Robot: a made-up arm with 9 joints. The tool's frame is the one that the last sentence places.
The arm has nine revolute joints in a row. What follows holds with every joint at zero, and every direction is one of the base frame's. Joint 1 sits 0.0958 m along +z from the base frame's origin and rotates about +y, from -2.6 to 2.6 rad. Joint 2 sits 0.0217 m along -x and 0.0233 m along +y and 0.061 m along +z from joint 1 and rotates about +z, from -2.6 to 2.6 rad. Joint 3 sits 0.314 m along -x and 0.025 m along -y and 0.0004 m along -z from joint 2 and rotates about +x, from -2.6 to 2.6 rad. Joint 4 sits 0.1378 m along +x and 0.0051 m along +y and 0.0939 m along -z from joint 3 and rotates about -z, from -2.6 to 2.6 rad. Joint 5 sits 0.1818 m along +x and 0.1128 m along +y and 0.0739 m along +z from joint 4 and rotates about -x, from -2.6 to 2.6 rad. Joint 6 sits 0.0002 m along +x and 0.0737 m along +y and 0.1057 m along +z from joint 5 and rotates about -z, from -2.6 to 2.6 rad. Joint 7 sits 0.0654 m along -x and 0.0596 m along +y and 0.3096 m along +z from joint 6 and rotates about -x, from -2.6 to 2.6 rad. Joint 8 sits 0.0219 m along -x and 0.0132 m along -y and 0.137 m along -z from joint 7 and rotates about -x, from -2.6 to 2.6 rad. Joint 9 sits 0.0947 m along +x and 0.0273 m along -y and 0.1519 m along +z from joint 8 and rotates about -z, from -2.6 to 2.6 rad. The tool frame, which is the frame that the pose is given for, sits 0.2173 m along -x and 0.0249 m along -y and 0.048 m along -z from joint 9; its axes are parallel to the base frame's.
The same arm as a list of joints. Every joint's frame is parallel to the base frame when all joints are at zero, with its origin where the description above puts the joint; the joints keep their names.
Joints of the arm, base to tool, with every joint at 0 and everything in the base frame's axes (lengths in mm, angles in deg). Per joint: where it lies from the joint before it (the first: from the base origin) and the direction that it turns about. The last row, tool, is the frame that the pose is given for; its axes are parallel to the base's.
joint 1: origin 0 0 95.8 axis 0 1 0
joint 2: origin -21.7 23.3 61 axis 0 0 1
joint 3: origin -314 -25 -0.4 axis 1 0 0
joint 4: origin 137.8 5.1 -93.9 axis 0 0 -1
joint 5: origin 181.8 112.8 73.9 axis -1 0 0
joint 6: origin 0.2 73.7 105.7 axis 0 0 -1
joint 7: origin -65.4 59.6 309.6 axis -1 0 0
joint 8: origin -21.9 -13.2 -137 axis -1 0 0
joint 9: origin 94.7 -27.3 151.9 axis 0 0 -1
tool: origin -217.3 -24.9 -48
Joint limits (deg, base to tool): -148.97..148.97 -148.97..148.97 -148.97..148.97 -148.97..148.97 -148.97..148.97 -148.97..148.97 -148.97..148.97 -148.97..148.97 -148.97..148.97

